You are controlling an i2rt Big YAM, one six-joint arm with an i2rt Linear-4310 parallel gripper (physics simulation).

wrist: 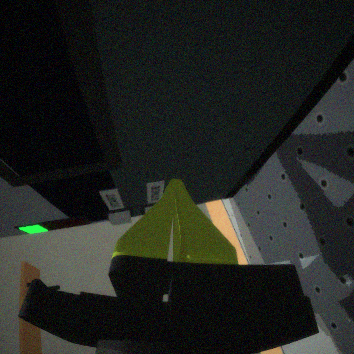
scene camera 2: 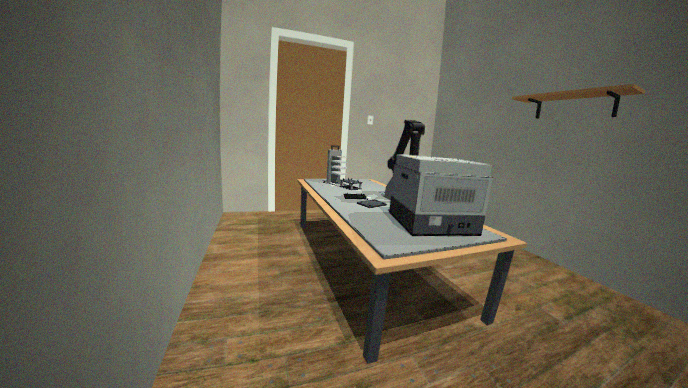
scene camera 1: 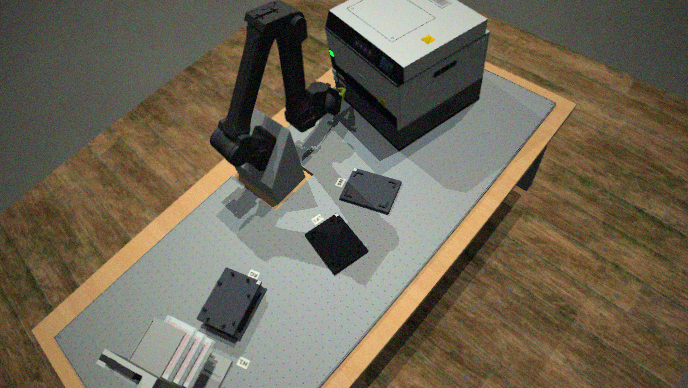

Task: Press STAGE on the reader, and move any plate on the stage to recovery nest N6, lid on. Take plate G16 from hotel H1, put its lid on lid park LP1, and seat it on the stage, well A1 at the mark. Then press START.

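Where they show: gripper, fingertip midpoint: (wrist: 175, 184) (scene camera 1: 344, 88); arm's base at its link origin: (scene camera 1: 261, 148).
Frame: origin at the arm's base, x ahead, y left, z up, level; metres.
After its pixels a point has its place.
Note:
My gripper (scene camera 1: 342, 92) {x -0.037, y 0.394, z -0.080 m} (wrist: 175, 184) {x -0.037, y 0.394, z -0.080 m} is shut and empty, its yellow-green tips close to the dark lower front of the reader (scene camera 1: 440, 90) {x 0.292, y 0.506, z 0.018 m} (scene camera 2: 440, 192) {x 0.225, y 0.720, z 0.059 m} (wrist: 210, 110) {x 0.032, y 0.383, z -0.089 m}. In the wrist view the tips are just right of the STAGE label (wrist: 155, 191) {x -0.047, y 0.398, z -0.066 m} and partly cover its button; contact cannot be told. The START label (wrist: 111, 199) {x -0.048, y 0.398, z -0.033 m} and START button (wrist: 120, 217) {x -0.079, y 0.399, z -0.035 m} are further left. No stage shows. Hotel H1 (scene camera 1: 120, 367) {x 0.357, y -0.613, z 0.197 m} (scene camera 2: 331, 167) holds plates (scene camera 1: 189, 352) {x 0.344, y -0.523, z 0.014 m}; G16 cannot be told apart. Nest N6 (scene camera 1: 372, 191) {x 0.302, y 0.158, z -0.138 m} (scene camera 2: 371, 204) {x 0.325, y 0.222, z -0.133 m} and lid park LP1 (scene camera 1: 336, 245) {x 0.345, y -0.049, z -0.141 m} (scene camera 2: 354, 196) {x 0.350, y -0.022, z -0.141 m} carry no visible plate or lid.
A raised dark regrip stand (scene camera 1: 232, 302) {x 0.271, y -0.373, z -0.091 m} (scene camera 2: 351, 183) {x 0.280, y -0.296, z -0.097 m} stands between LP1 and the hotel. A green light (scene camera 1: 331, 53) {x -0.087, y 0.404, z 0.048 m} (wrist: 33, 229) {x -0.087, y 0.405, z 0.048 m} glows on the reader. The perforated mat (scene camera 1: 425, 175) {x 0.387, y 0.316, z -0.151 m} lies on the wood-edged table (scene camera 1: 565, 106) {x 0.582, y 0.870, z -0.163 m}. A wall shelf (scene camera 2: 575, 93) hangs at the right.

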